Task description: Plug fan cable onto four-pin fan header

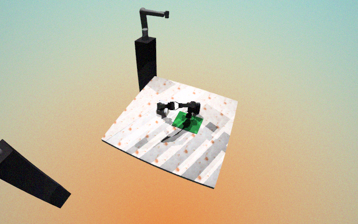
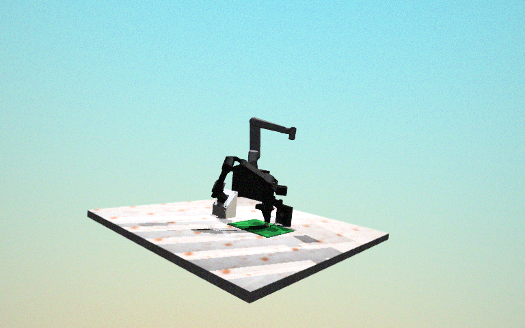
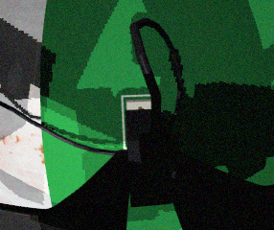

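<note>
Now: gripper tip 10 mm short of the green board, 50 mm to the left of it and 50 mm above it. From my gripper tip the other things lie so: dark fan plug 10 mm ahead, 10 mm above; then black fan 20 mm ahead, 130 mm to the left, 20 mm above.
</note>
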